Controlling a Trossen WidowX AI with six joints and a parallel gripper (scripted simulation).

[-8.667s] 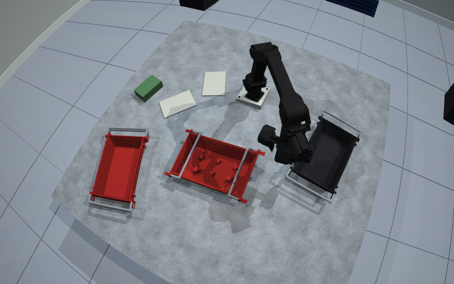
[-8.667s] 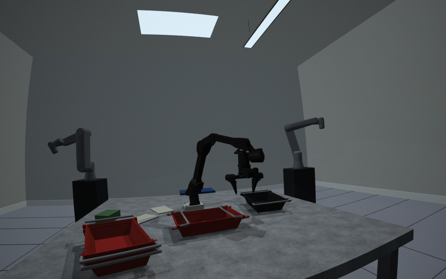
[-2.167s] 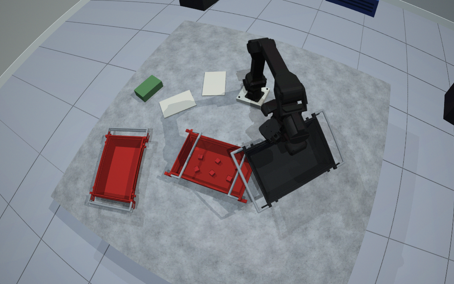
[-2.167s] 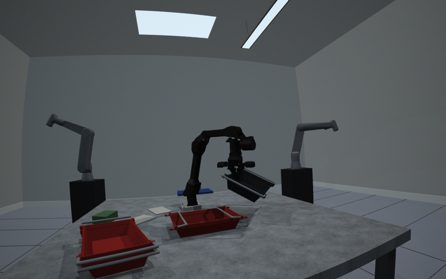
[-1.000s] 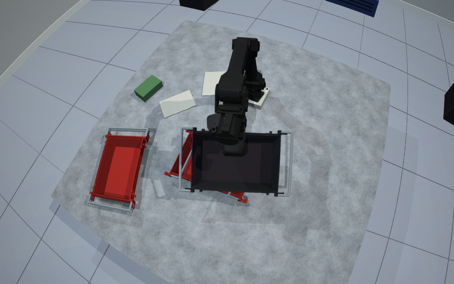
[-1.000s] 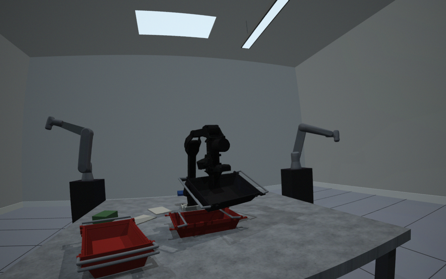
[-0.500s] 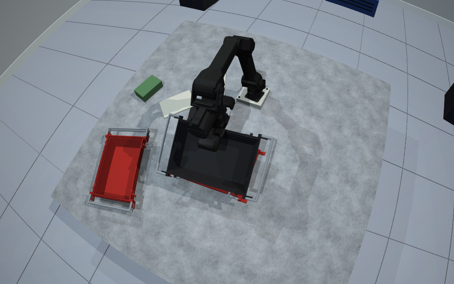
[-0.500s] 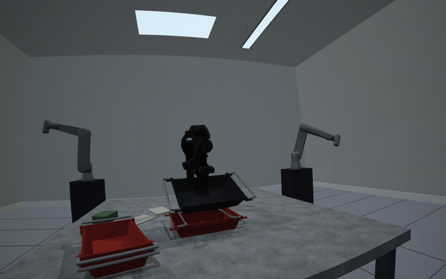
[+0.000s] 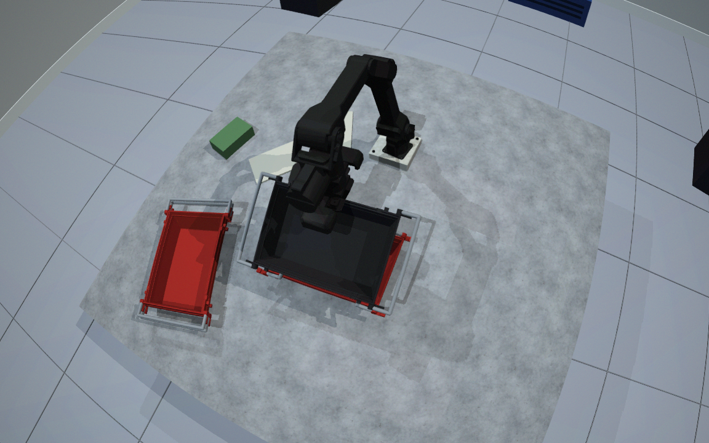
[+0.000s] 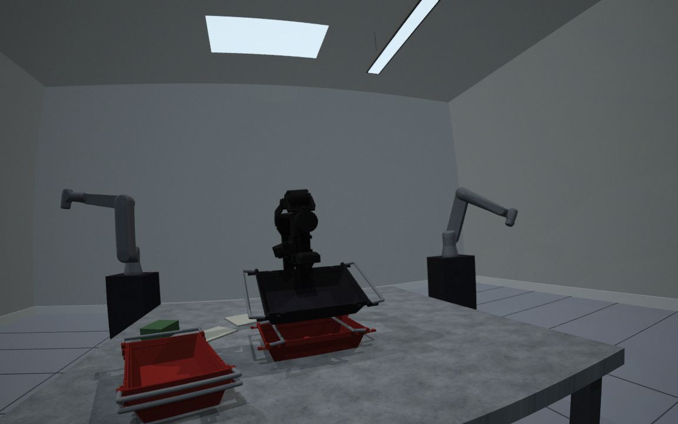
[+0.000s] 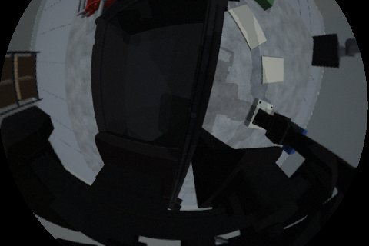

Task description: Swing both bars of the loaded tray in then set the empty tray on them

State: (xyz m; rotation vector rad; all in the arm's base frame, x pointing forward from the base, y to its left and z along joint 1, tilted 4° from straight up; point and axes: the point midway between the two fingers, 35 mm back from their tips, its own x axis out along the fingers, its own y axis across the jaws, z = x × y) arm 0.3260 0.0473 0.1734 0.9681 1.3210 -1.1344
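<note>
Right now my gripper tip is 80 mm short of the black tray, 20 mm to the right of it and 10 mm above it. Round my gripper tip: green block: 500 mm to the right, 160 mm below, 120 mm behind.
</note>
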